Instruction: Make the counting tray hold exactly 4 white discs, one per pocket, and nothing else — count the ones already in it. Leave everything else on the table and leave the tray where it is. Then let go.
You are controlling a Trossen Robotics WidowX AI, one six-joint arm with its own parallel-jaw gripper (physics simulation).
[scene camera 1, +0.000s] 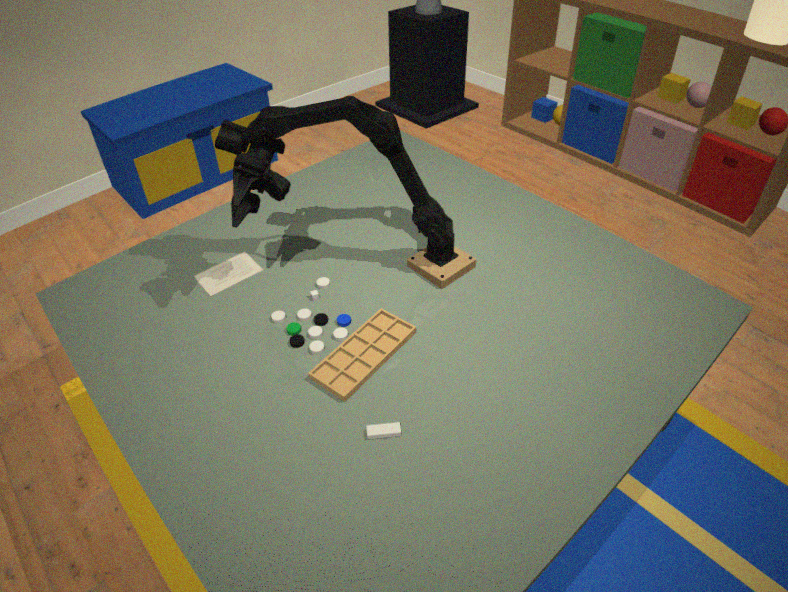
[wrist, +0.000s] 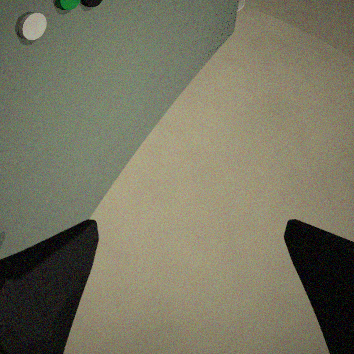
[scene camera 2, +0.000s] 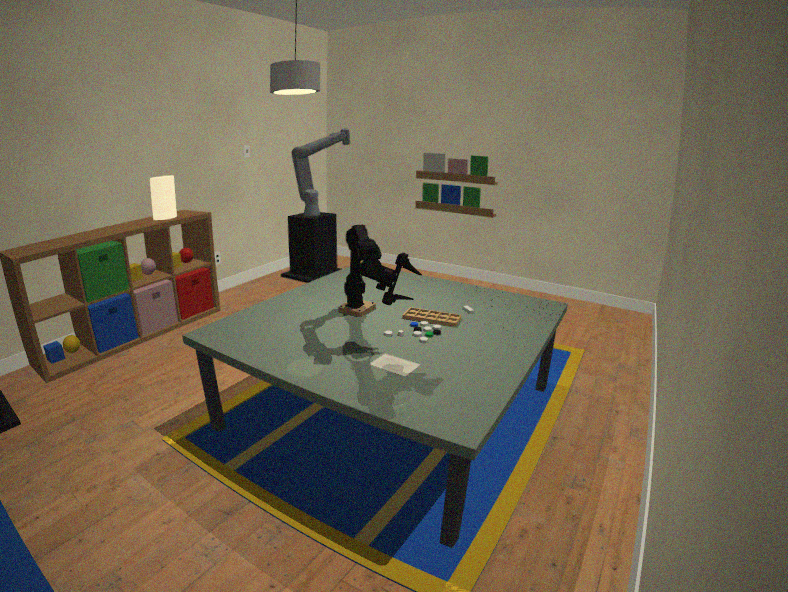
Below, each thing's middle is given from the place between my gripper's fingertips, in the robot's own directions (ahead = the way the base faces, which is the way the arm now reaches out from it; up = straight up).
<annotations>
The wooden counting tray (scene camera 1: 352, 363) is 9 cm behind my hand, 31 cm to the left of it and 24 cm below it.
</annotations>
